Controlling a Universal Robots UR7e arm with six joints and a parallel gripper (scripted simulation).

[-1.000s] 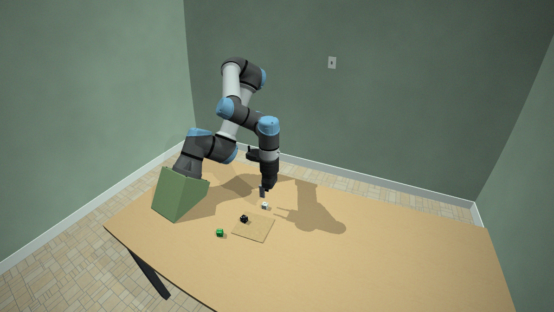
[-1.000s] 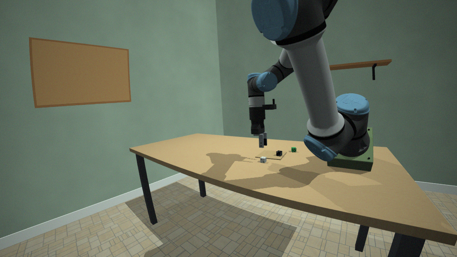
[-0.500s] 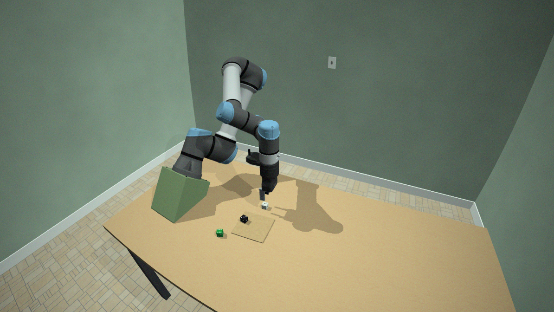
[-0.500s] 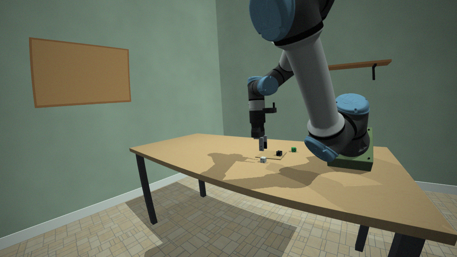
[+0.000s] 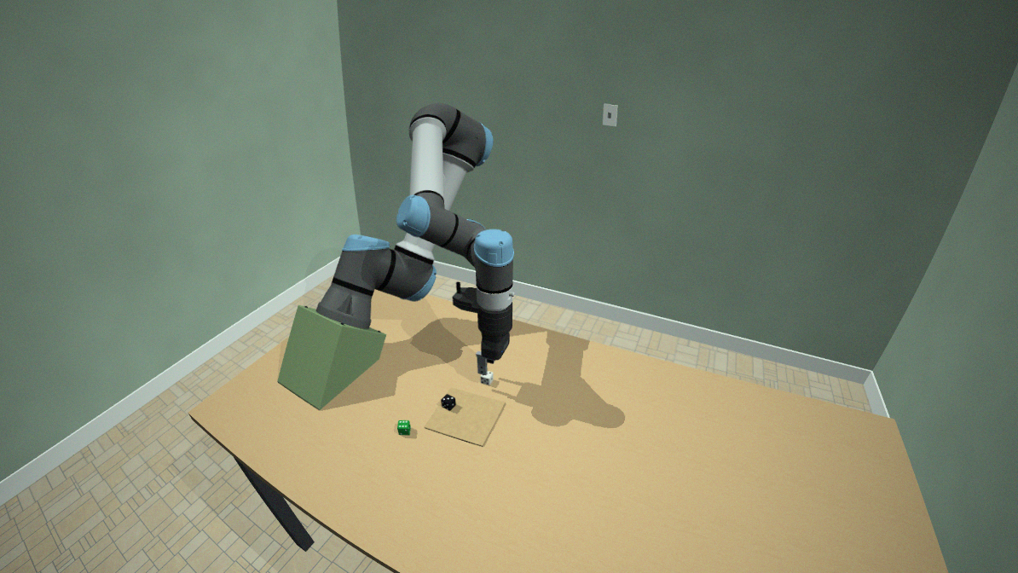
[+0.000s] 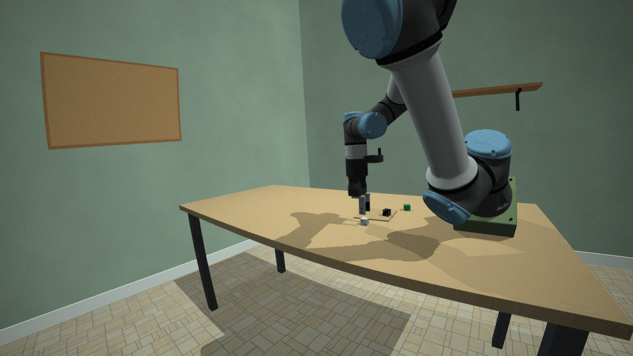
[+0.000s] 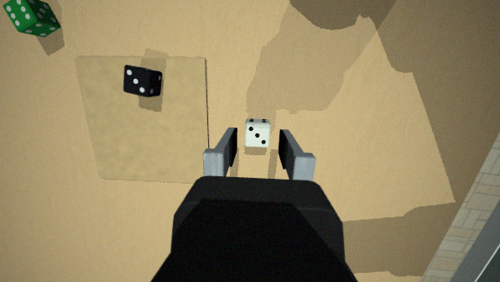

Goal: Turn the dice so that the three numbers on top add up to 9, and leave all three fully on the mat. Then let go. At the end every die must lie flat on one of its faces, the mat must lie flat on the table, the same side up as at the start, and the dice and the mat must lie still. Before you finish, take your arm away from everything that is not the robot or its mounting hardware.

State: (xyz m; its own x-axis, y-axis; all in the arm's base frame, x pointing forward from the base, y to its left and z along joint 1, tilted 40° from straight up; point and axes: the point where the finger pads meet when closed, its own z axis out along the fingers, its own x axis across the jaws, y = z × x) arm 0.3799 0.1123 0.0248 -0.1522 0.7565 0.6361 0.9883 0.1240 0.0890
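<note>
The white die lies 5 cm below my hand. Also, from my hand: green die (7 cm behind, 24 cm to the right, 5 cm below); then black die (3 cm behind, 12 cm to the right, 5 cm below); then tan mat (2 cm ahead, 12 cm to the right, 6 cm below).
</note>
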